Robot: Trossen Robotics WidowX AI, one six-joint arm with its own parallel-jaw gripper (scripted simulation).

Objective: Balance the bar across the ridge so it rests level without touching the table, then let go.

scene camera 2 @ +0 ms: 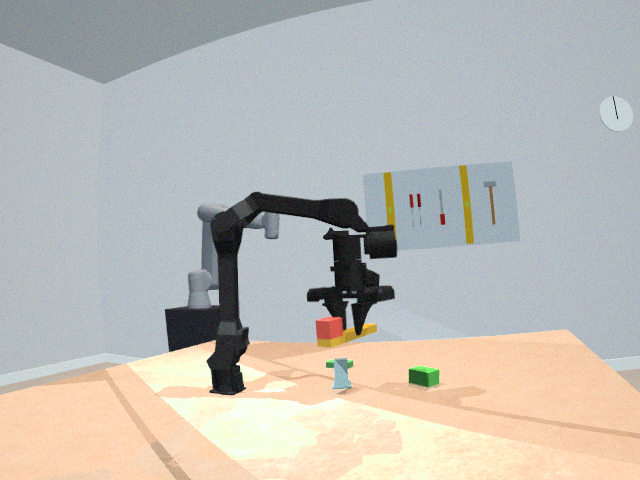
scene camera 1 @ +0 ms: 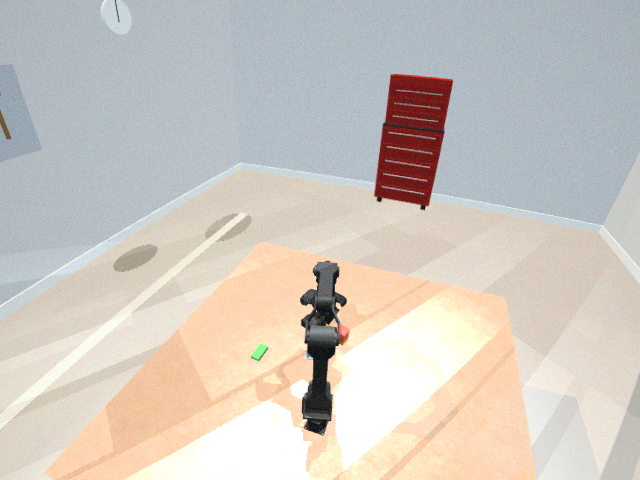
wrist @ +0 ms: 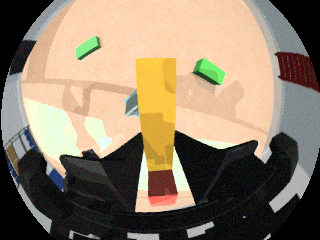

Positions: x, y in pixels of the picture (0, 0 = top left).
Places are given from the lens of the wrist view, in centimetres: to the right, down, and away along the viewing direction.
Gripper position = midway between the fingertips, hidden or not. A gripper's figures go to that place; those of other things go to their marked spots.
gripper (wrist: 158, 134): 0, 2, 10
yellow bar (wrist: 156, 86): 0, -3, 7
